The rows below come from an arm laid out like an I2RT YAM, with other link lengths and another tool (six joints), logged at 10 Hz.
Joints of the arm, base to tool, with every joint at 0 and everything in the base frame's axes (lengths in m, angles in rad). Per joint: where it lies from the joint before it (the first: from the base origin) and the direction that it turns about. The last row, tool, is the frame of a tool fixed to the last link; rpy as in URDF.
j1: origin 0 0 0.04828 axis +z
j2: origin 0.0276 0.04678 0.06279 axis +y
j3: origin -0.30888 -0.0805 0 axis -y
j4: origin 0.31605 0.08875 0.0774 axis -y
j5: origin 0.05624 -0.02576 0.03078 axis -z
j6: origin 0.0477 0 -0.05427 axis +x
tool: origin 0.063 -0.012 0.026 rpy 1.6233 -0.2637 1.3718
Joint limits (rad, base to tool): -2.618..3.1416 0..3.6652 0..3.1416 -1.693..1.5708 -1.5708..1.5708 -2.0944..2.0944
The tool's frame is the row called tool.
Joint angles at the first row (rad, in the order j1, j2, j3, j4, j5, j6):
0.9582 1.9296 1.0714 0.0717 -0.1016 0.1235
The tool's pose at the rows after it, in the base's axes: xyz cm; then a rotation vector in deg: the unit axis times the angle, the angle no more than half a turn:
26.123 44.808 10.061 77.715 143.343 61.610
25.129 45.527 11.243 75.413 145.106 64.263
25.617 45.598 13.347 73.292 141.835 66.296
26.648 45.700 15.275 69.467 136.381 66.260
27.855 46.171 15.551 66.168 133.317 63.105
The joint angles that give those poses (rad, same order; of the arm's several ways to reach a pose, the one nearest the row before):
0.9852 1.9067 1.0585 0.0801 -0.1432 0.1304
1.0032 1.8859 1.0630 0.0776 -0.1683 0.1243
1.0032 1.8541 1.0783 0.0689 -0.1290 0.0992
1.0032 1.8391 1.1084 0.0571 -0.0429 0.0405
1.0005 1.8684 1.1563 0.0299 0.0270 -0.0188

